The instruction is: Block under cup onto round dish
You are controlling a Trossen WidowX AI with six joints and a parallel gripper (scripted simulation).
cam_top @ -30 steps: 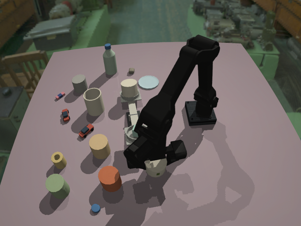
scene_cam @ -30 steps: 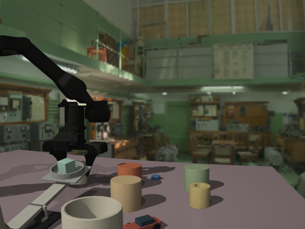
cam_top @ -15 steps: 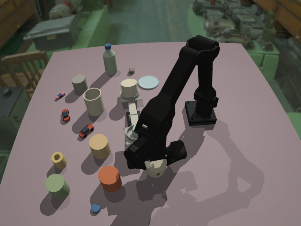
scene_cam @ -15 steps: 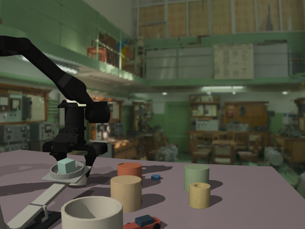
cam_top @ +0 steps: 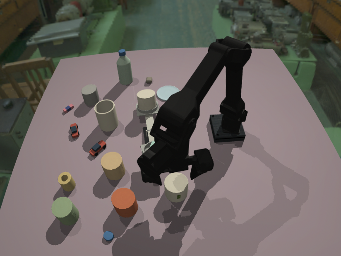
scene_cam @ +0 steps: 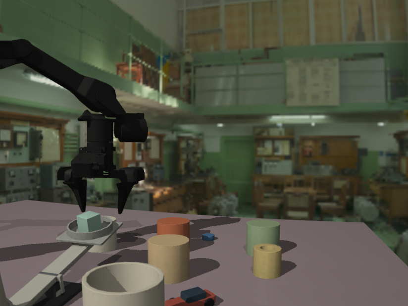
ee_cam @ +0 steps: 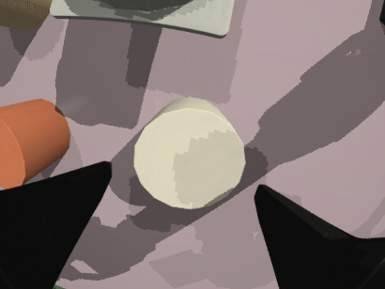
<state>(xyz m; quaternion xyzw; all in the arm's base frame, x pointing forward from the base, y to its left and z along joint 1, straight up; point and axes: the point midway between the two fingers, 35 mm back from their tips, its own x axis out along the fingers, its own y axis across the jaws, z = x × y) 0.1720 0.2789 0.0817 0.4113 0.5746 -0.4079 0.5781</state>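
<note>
Now: gripper tip 110 mm to the left of the pale green block, 80 mm short of it and 10 mm below it. The rest, counted from my gripper tip: tan cylinder (230 mm ahead, 50 mm to the right, 40 mm below); then orange cylinder (140 mm ahead, 90 mm to the left, 40 mm below); then blue disc (180 mm to the left, 180 mm ahead, 70 mm below).
</note>
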